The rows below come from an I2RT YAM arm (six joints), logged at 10 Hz.
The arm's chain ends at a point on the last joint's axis. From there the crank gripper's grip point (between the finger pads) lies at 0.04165 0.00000 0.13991 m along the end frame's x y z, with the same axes.
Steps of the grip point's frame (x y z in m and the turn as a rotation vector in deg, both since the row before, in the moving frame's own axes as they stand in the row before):
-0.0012 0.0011 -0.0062 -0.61 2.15 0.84
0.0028 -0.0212 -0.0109 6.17 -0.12 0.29
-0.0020 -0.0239 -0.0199 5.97 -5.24 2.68
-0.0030 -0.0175 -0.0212 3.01 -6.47 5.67
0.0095 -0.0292 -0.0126 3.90 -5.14 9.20
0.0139 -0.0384 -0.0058 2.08 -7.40 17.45
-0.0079 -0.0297 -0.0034 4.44 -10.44 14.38
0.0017 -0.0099 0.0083 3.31 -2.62 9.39
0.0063 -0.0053 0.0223 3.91 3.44 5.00
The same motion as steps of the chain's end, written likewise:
-0.0064 -0.0010 -0.0045 -0.61 2.15 0.84
0.0031 -0.0064 -0.0102 6.17 -0.12 0.29
0.0106 -0.0108 -0.0225 5.97 -5.24 2.68
0.0128 -0.0134 -0.0249 3.01 -6.47 5.67
0.0219 -0.0253 -0.0157 3.90 -5.14 9.20
0.0331 -0.0430 -0.0101 2.08 -7.40 17.45
0.0178 -0.0259 -0.0085 4.44 -10.44 14.38
0.0080 -0.0081 0.0066 3.31 -2.62 9.39
-0.0023 0.0001 0.0252 3.91 3.44 5.00

